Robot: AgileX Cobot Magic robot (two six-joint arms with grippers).
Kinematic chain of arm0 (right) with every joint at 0, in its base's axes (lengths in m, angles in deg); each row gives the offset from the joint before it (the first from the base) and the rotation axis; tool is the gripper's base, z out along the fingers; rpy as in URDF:
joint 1: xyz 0 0 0.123 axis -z
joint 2: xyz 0 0 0 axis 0.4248 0.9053 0
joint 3: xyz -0.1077 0.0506 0.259 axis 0.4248 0.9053 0
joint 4: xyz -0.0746 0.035 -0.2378 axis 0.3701 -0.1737 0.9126
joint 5: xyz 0 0 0 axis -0.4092 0.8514 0.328
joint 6: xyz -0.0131 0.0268 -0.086 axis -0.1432 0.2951 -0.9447
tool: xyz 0 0 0 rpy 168.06 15.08 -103.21
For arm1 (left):
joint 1: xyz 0 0 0.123 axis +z
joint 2: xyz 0 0 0 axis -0.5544 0.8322 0
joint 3: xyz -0.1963 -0.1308 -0.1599 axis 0.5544 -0.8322 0
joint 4: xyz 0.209 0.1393 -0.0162 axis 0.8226 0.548 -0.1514
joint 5: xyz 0 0 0 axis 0.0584 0.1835 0.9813
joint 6: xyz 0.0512 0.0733 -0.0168 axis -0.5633 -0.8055 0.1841
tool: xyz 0 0 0 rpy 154.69 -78.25 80.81
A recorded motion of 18 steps. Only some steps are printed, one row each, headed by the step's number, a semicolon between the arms.
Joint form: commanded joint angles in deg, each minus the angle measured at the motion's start. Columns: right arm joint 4, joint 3, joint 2, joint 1, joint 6, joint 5; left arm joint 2, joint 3, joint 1, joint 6, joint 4, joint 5.
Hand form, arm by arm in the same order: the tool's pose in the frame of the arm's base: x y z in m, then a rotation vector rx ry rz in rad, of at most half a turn. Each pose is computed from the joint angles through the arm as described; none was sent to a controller.
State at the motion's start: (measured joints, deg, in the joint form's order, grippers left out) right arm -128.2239 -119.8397 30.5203 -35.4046 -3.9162 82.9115; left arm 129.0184 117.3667 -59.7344 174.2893 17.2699 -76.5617
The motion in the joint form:
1: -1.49 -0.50 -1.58 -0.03 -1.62 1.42; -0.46 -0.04 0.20 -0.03 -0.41 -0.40
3: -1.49 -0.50 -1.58 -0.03 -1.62 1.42; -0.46 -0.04 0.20 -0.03 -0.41 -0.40
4: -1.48 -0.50 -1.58 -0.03 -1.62 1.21; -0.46 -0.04 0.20 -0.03 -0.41 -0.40
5: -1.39 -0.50 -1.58 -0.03 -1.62 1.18; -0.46 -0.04 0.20 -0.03 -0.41 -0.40
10: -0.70 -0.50 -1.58 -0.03 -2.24 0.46; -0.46 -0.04 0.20 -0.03 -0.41 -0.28
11: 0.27 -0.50 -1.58 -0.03 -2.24 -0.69; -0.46 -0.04 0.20 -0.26 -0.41 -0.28
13: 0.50 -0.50 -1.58 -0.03 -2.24 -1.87; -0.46 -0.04 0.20 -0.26 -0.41 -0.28
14: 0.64 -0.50 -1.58 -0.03 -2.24 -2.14; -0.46 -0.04 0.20 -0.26 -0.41 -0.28
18: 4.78 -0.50 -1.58 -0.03 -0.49 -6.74; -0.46 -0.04 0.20 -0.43 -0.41 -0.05
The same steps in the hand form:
1: 0.2632 0.1321 0.2998 -0.7025 2.1517 1.4690; 0.2456 -0.2014 0.3126 1.2923 1.6048 -1.0665
3: 0.2632 0.1321 0.2998 -0.7025 2.1517 1.4690; 0.2456 -0.2014 0.3126 1.2923 1.6048 -1.0665
4: 0.2635 0.1320 0.2997 -0.6999 2.1522 1.4653; 0.2456 -0.2014 0.3126 1.2923 1.6048 -1.0665
5: 0.2635 0.1320 0.2995 -0.7009 2.1533 1.4635; 0.2456 -0.2014 0.3126 1.2923 1.6048 -1.0665
10: 0.2643 0.1314 0.2983 -0.7124 2.1553 1.4361; 0.2458 -0.2013 0.3126 1.2910 1.6057 -1.0645
11: 0.2655 0.1306 0.2965 -0.7122 2.1677 1.4029; 0.2458 -0.2013 0.3126 1.2937 1.6024 -1.0620
13: 0.2672 0.1301 0.2958 -0.7003 2.1716 1.3796; 0.2458 -0.2013 0.3126 1.2937 1.6024 -1.0620
14: 0.2675 0.1299 0.2955 -0.6989 2.1734 1.3730; 0.2458 -0.2013 0.3126 1.2937 1.6024 -1.0620
18: 0.2726 0.1259 0.2887 -0.6721 2.2346 1.2498; 0.2461 -0.2013 0.3125 1.2933 1.6016 -1.0564

